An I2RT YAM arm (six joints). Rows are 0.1 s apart.
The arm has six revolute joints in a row. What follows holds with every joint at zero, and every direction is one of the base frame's. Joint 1 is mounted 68 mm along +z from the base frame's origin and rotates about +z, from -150 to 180 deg. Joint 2 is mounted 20 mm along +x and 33.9 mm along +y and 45.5 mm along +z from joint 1 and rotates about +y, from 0 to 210 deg. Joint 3 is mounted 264 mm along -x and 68.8 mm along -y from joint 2 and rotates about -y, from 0 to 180 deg. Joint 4 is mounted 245 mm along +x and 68.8 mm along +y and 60 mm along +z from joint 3 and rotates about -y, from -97 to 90 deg. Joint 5 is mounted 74 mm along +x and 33.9 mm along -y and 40.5 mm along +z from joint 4 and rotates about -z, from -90 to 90 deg. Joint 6 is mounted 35.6 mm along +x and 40.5 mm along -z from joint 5 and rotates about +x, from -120 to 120 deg. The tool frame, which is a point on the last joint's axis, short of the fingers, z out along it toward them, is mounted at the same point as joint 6; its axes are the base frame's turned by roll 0, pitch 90 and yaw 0 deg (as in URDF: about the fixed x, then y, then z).
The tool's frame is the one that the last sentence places.
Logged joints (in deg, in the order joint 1, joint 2, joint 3, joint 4, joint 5, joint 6), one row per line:
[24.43, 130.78, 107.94, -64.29, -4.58, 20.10]
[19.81, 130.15, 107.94, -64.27, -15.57, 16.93]
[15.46, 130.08, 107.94, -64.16, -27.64, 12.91]
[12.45, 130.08, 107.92, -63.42, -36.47, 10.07]
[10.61, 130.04, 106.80, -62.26, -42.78, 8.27]
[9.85, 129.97, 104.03, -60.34, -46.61, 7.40]
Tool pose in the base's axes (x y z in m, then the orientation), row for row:
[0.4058, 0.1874, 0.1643, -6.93, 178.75, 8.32]
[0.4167, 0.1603, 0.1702, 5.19, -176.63, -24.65]
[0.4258, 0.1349, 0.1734, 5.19, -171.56, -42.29]
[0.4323, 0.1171, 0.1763, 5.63, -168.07, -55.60]
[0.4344, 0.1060, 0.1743, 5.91, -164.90, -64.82]
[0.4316, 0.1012, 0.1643, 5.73, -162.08, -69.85]
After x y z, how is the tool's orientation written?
As a rotation vector, in degrees.
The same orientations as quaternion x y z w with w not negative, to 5 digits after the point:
[-0.03870, 0.99814, 0.04646, 0.00805]
[0.02909, -0.98989, -0.13815, 0.01381]
[0.02935, -0.97013, -0.23914, 0.02817]
[0.03178, -0.94862, -0.31382, 0.02515]
[0.03333, -0.92990, -0.36553, 0.02373]
[0.03243, -0.91746, -0.39539, 0.02981]

